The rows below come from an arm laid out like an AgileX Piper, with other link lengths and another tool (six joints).
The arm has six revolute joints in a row. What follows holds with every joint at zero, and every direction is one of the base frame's.
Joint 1 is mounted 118.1 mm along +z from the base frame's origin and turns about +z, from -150 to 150 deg.
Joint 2 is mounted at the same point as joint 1 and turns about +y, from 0 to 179.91 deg.
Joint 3 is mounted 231.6 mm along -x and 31.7 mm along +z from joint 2 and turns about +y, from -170 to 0 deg.
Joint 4 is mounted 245.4 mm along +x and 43.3 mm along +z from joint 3 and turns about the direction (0.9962, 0, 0.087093), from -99.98 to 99.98 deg.
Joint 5 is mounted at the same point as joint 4 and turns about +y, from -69.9 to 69.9 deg.
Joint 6 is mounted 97.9 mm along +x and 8.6 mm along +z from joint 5 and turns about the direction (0.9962, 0, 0.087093), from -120 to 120 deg.
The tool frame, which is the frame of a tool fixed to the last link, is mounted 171.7 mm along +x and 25 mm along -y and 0.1 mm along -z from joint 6; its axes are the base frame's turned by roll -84.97, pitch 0.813 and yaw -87.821 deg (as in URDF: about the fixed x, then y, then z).
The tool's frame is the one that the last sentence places.
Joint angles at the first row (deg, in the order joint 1, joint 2, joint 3, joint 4, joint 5, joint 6):
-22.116 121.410 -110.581 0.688 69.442 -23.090
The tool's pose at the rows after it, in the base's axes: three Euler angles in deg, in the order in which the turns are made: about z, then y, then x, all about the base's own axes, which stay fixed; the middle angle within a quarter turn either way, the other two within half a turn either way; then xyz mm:
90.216, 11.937, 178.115, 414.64, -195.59, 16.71
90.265, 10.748, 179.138, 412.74, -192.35, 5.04
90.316, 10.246, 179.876, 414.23, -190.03, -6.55
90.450, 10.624, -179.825, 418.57, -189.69, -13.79
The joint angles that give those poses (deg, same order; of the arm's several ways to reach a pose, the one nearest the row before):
-22.116 123.532 -110.585 0.859 69.502 -23.090
-22.116 124.962 -110.582 1.375 69.558 -23.091
-22.059 126.508 -110.636 1.890 68.812 -23.090
-22.059 127.654 -110.865 2.349 67.665 -23.091

